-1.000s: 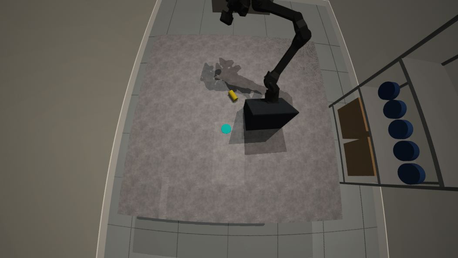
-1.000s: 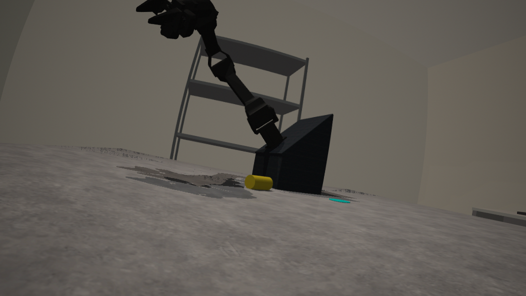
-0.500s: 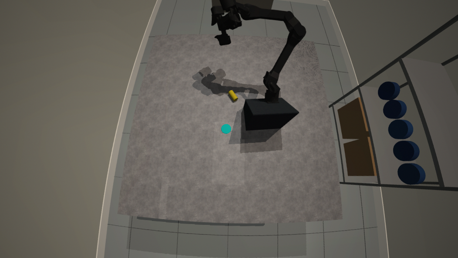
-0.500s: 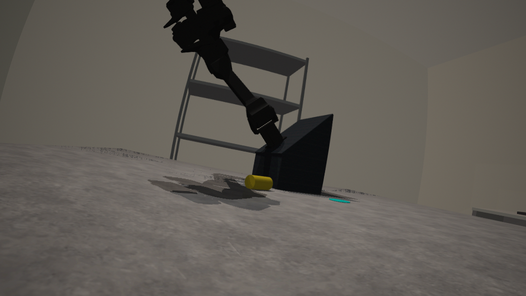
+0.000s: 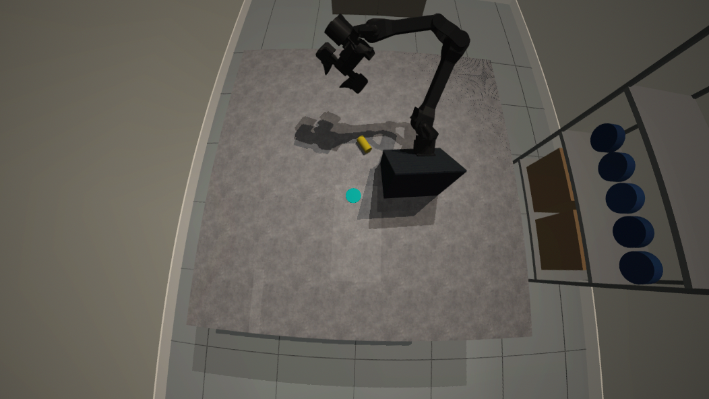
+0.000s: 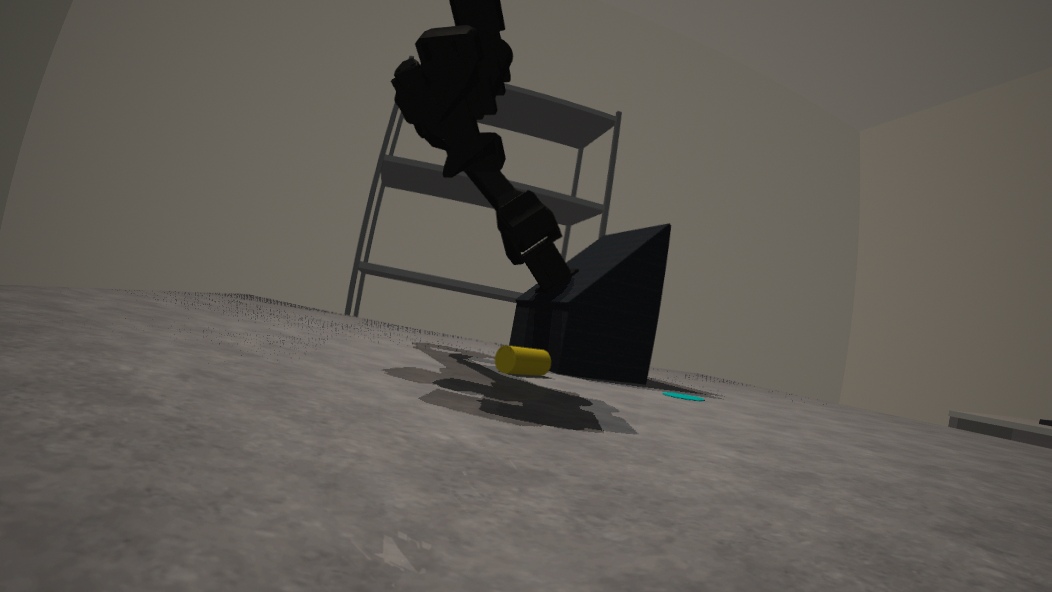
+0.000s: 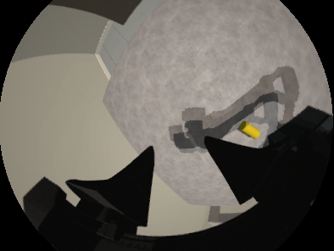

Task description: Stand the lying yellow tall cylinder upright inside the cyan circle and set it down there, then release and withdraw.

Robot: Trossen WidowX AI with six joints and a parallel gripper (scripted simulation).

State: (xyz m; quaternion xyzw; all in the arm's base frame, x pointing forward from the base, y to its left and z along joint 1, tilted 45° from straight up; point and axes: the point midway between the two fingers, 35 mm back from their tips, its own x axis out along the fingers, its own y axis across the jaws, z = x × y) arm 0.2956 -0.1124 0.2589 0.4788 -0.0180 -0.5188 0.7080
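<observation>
Now: the yellow tall cylinder 110 mm behind my gripper tip, 160 mm to the left of it and 190 mm below it. Round my gripper tip: cyan circle (60 mm behind, 380 mm to the left, 210 mm below).
</observation>
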